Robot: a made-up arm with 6 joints.
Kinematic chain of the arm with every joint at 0, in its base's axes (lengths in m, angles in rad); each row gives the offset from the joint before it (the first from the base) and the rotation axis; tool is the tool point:
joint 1: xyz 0 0 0.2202 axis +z
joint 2: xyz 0 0 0 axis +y
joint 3: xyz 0 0 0.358 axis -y
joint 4: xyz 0 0 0 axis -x
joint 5: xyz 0.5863 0 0 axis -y
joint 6: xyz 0 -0.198 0 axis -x
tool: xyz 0 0 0
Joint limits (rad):
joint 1: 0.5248..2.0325
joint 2: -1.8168..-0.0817
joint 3: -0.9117..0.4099
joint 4: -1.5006..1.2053
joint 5: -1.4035..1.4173
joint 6: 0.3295..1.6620
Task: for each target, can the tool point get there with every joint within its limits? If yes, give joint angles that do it. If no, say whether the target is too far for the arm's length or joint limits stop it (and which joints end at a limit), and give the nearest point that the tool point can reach.
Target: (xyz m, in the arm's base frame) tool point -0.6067 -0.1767 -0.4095
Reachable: no: joint limits stop it (at a limit: joint 1, joint 2, joint 3, joint 4) | nearest point -0.0859 0.2038 0.0111 | short by 0.770 m
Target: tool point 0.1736 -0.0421 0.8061
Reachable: yes | joints 1.3825 -1.2948 -0.1805 -0.4492 0.6701 1.1073
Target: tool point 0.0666 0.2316 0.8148
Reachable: yes | joints 1.8229 -0.8795 -0.4907 0.9053 -0.3425 1.3913
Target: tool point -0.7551 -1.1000 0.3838
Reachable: no: too far | nearest point -0.4835 -0.7043 0.4849 | short by 0.490 m
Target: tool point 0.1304 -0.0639 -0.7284
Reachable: no: joint limits stop it (at a limit: joint 1, joint 2, joint 3) | nearest point 0.2069 0.0857 0.0122 | short by 0.759 m
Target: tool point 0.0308 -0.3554 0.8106
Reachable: yes | joints 1.0775 -1.5533 -0.0299 -0.1613 -0.9068 0.9883
